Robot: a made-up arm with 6 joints.
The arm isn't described. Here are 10 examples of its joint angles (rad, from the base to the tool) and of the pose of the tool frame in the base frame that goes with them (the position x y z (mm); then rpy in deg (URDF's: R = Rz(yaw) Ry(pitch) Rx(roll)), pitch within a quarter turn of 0, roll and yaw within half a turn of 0).
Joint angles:
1: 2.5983 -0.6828 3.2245 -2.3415 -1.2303 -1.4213
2: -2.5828 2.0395 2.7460 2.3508 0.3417 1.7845
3: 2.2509 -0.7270 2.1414 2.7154 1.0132 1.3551
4: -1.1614 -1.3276 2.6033 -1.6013 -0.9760 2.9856
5: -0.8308 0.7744 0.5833 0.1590 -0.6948 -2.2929
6: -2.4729 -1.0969 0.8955 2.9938 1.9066 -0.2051
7: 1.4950 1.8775 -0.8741 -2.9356 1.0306 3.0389
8: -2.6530 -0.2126 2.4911 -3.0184 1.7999 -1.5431
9: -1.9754 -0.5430 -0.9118 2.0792 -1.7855 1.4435
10: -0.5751 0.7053 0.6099 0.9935 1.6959 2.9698
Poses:
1: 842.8 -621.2 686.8 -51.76 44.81 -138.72
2: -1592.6 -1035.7 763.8 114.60 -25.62 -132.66
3: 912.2 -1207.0 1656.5 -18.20 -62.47 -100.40
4: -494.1 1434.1 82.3 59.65 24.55 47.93
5: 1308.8 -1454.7 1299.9 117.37 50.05 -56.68
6: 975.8 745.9 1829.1 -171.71 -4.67 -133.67
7: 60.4 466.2 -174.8 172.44 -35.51 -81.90
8: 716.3 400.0 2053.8 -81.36 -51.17 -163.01
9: -271.7 -326.6 1497.9 169.88 -31.36 154.99
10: 1568.5 -876.0 1624.5 101.68 -33.43 62.04
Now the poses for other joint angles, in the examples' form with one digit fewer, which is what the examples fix.
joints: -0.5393 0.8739 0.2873 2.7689 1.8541 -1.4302
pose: 1548 -869 907 59.9 36.2 123.4
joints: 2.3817 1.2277 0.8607 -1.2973 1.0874 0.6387
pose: -1521 1612 818 27.6 -3.2 77.8
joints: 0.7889 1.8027 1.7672 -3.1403 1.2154 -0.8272
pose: 1569 1580 288 -132.8 71.7 45.0
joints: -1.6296 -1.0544 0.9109 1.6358 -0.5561 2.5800
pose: 6 1378 1984 -110.8 -50.4 142.4
